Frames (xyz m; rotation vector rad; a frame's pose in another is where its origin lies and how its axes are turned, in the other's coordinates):
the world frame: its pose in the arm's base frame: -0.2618 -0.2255 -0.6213 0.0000 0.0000 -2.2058
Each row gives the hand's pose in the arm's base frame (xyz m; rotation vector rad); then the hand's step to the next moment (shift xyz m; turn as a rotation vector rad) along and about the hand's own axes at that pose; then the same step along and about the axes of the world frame.
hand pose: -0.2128 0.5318 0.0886 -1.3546 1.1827 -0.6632
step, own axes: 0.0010 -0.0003 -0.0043 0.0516 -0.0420 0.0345
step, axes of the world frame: 0.0042 -0.0013 0.0008 -0.0021 0.0720 0.0207
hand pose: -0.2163 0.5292 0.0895 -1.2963 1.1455 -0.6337
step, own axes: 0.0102 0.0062 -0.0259 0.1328 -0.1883 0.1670
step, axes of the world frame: 0.0272 -0.0063 -0.0058 -0.0693 0.2485 0.1202
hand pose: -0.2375 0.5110 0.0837 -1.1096 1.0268 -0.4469
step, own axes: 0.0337 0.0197 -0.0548 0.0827 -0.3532 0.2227
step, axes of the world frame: 0.0563 -0.0002 -0.0368 -0.0975 0.2923 0.2936
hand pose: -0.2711 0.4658 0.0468 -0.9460 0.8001 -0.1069
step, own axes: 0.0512 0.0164 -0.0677 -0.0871 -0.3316 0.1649
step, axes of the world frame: 0.0533 0.0246 -0.0634 -0.0352 0.1339 0.3543
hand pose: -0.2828 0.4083 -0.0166 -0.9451 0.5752 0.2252
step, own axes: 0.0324 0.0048 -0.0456 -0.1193 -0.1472 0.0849
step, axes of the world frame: 0.0245 0.0282 -0.0419 0.0096 0.0004 0.2074
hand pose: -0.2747 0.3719 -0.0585 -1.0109 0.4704 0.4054
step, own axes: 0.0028 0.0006 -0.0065 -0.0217 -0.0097 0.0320
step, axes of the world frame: 0.0036 0.0037 -0.0049 -0.0129 -0.0181 0.0331
